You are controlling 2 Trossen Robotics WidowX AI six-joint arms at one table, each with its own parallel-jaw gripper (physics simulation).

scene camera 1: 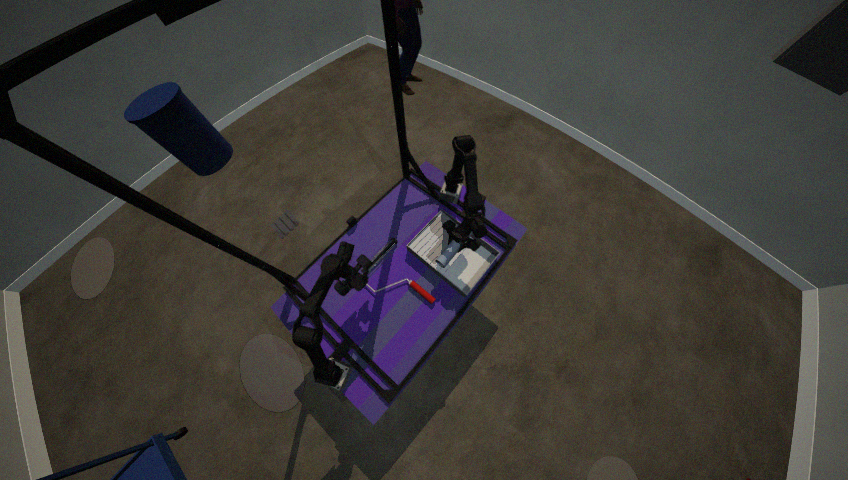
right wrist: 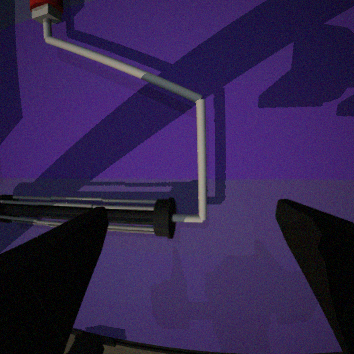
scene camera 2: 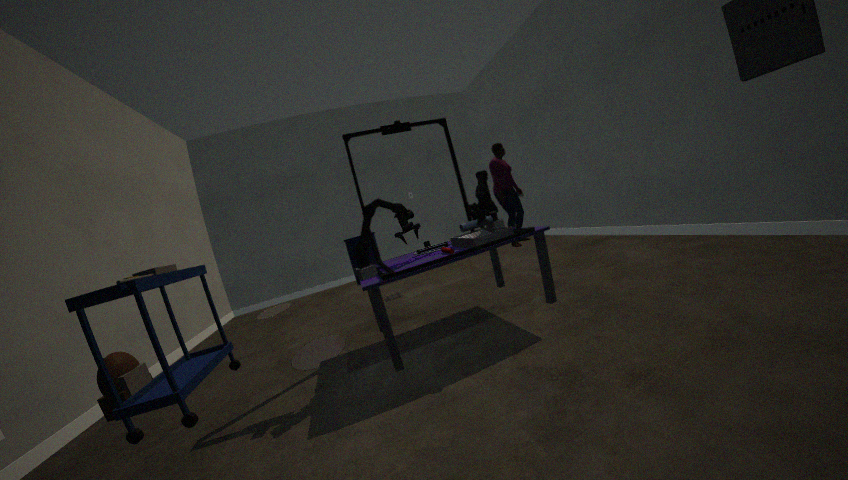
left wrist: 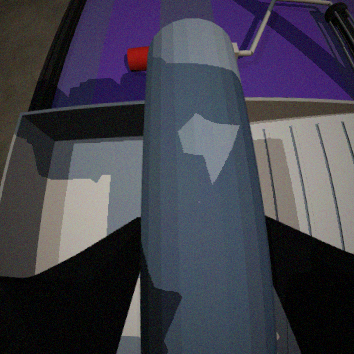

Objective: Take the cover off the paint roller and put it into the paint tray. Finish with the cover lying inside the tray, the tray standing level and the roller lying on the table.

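Places are measured from the left arm's base along level axes (x down, y ahead, z right), in metres.
Pixels of known places: left gripper, fingertip midpoint: [scene camera 1: 453, 248] [scene camera 2: 475, 225] [left wrist: 200, 224]; right gripper, fingertip midpoint: [right wrist: 191, 211] [scene camera 2: 412, 241]; left arm's base, link origin: [scene camera 1: 451, 187] [scene camera 2: 494, 221]; right arm's base, link origin: [scene camera 1: 334, 374] [scene camera 2: 364, 266].
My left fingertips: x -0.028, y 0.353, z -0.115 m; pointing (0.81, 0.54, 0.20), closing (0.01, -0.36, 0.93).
For each thing: its middle in the pictures, then the offset to it from my left fingertips. "spot": a spot on its surface instead. Level surfaces: height alone.
- blue-grey cover, body centre: [left wrist: 202, 251] [scene camera 1: 455, 245] [scene camera 2: 476, 223] dx -0.010, dy -0.012, dz -0.004 m
- tray, body centre: [left wrist: 202, 252] [scene camera 1: 452, 251] [scene camera 2: 480, 237] dx +0.084, dy -0.020, dz -0.001 m
- bent wire, surface spot: [right wrist: 202, 160] spot: dx +0.092, dy +0.288, dz +0.337 m
- bare cage, body centre: [right wrist: 70, 212] [scene camera 1: 379, 255] [scene camera 2: 432, 248] dx +0.097, dy +0.127, dz +0.341 m
- purple table, surface height: dx +0.117 m
The blue-grey cover [scene camera 1: 449, 252] [scene camera 2: 471, 225] [left wrist: 197, 225] is off the roller. My left gripper [left wrist: 200, 224] is shut on it and holds it above the tray [scene camera 1: 427, 242] [scene camera 2: 467, 239] [left wrist: 320, 200], which stands level; the cover spans across it towards the roller side. The roller lies on the table beside the tray, with its red handle [scene camera 1: 421, 292] [scene camera 2: 447, 250] [left wrist: 137, 58], bent wire [right wrist: 202, 160] and bare cage [scene camera 1: 382, 255] [right wrist: 164, 217]. My right gripper [right wrist: 191, 211] [scene camera 2: 411, 239] is open and empty above the cage end, with the wire corner between its fingers in the right wrist view but below them.
The purple table [scene camera 1: 392, 344] carries a black frame [scene camera 1: 119, 193] [scene camera 2: 455, 163] rising above it, with rails along its edges. A person [scene camera 1: 410, 41] [scene camera 2: 504, 184] stands behind the table. A blue cart [scene camera 2: 178, 277] stands off to the left in scene camera 2.
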